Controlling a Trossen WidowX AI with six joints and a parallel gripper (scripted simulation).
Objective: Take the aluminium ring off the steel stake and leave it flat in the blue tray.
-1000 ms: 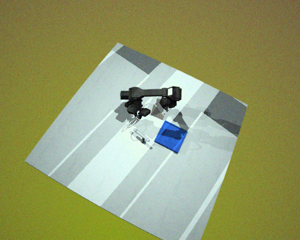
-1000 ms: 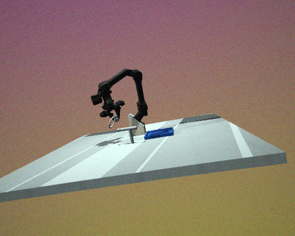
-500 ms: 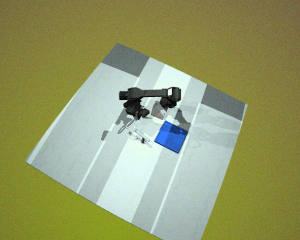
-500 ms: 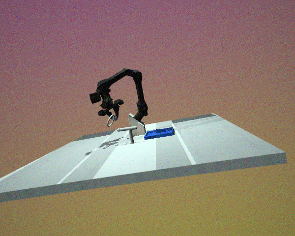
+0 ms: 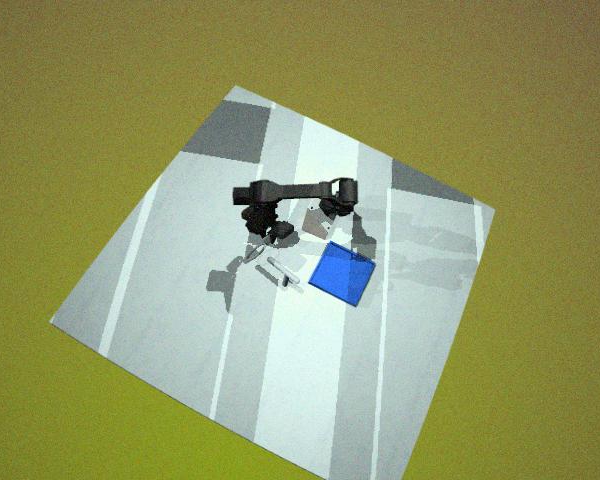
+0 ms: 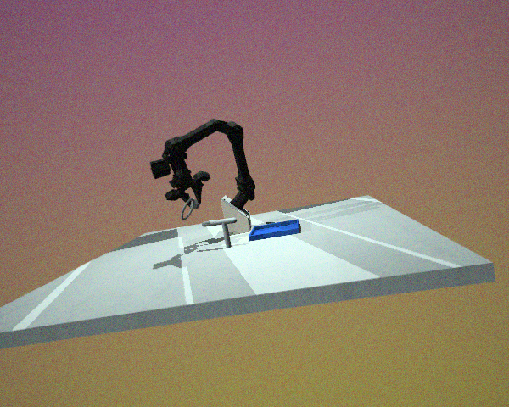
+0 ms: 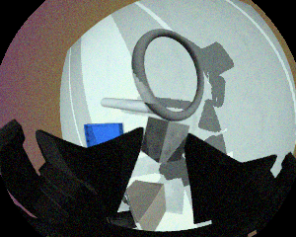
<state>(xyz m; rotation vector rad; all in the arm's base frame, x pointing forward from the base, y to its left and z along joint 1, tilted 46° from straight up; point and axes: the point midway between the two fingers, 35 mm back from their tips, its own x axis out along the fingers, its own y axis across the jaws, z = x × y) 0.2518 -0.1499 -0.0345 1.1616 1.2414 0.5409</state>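
The blue tray is 280 mm to the left of my gripper tip, 160 mm below it and 80 mm behind it. The rest, counted from my gripper tip: aluminium ring: 40 mm ahead, 20 mm to the right.
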